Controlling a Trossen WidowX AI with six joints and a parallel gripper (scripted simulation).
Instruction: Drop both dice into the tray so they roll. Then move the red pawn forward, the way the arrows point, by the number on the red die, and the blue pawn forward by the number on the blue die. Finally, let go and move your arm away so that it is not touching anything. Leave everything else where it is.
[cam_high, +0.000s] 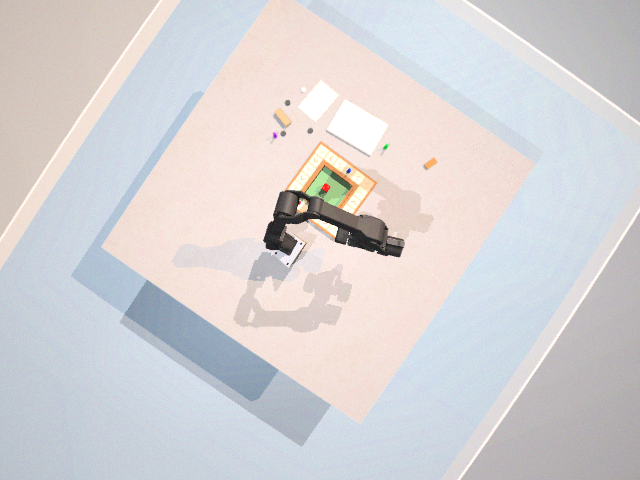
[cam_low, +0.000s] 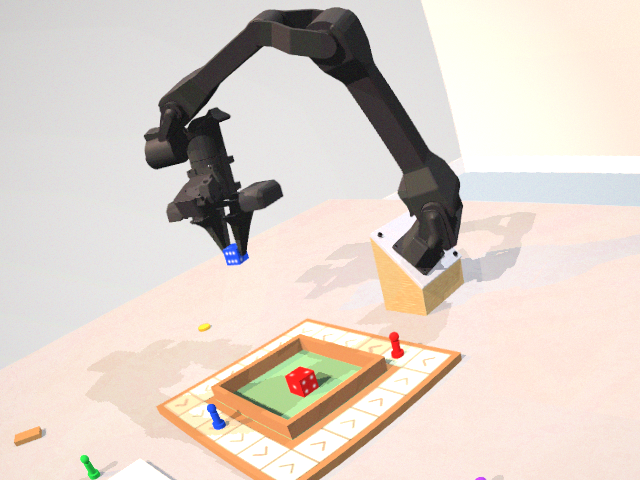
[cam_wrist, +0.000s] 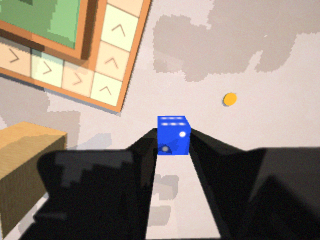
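My gripper tip is now 28 cm to the right of the red pawn, 10 cm above it and 2 cm short of it. From my gripper tip the other things lie so: blue pawn: 23 cm ahead, 16 cm to the left, 10 cm below; green tray: 20 cm to the left, 12 cm below, 12 cm ahead; yellow disc: 13 cm below, 12 cm to the right, 3 cm ahead.
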